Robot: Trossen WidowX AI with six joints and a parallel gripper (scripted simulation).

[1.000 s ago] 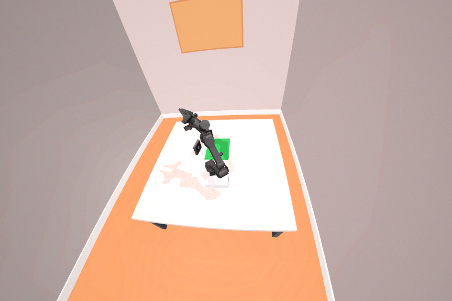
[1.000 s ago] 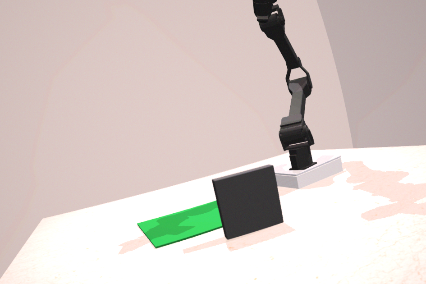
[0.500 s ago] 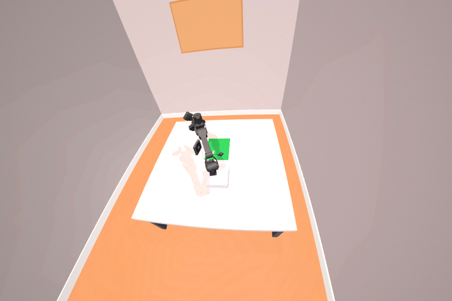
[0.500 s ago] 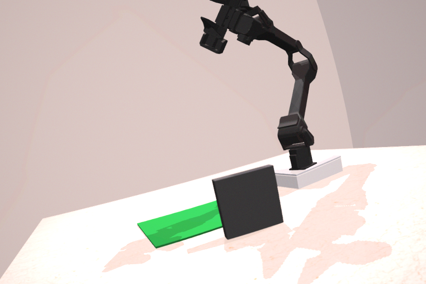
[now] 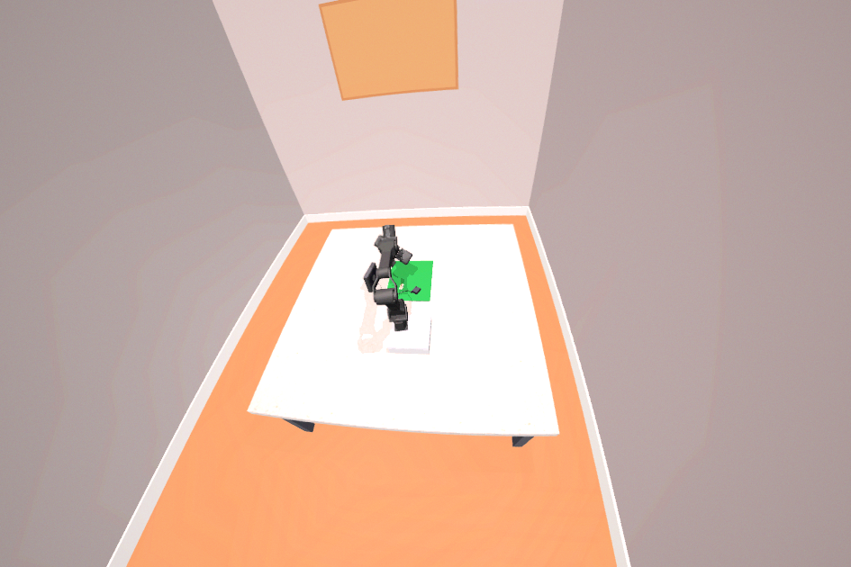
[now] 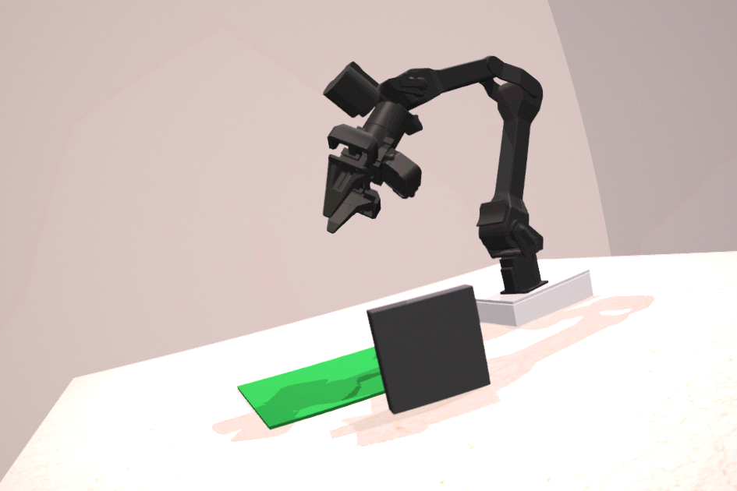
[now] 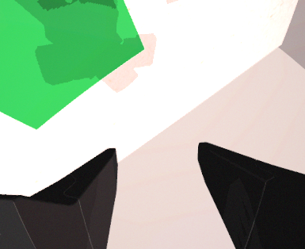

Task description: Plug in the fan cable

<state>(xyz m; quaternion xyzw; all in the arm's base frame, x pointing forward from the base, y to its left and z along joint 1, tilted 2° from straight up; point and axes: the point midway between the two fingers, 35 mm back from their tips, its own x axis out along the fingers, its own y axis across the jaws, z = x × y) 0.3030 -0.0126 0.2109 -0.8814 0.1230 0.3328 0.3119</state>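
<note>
The dark fan plug lies 210 mm below my gripper tip, 100 mm behind it and 80 mm to the right of it. Also, from my gripper tip: white four-pin header 220 mm below, 60 mm behind; then dark square fan 160 mm below, 150 mm to the left, 10 mm behind; then green board 230 mm below, 50 mm to the right, 10 mm behind.
</note>
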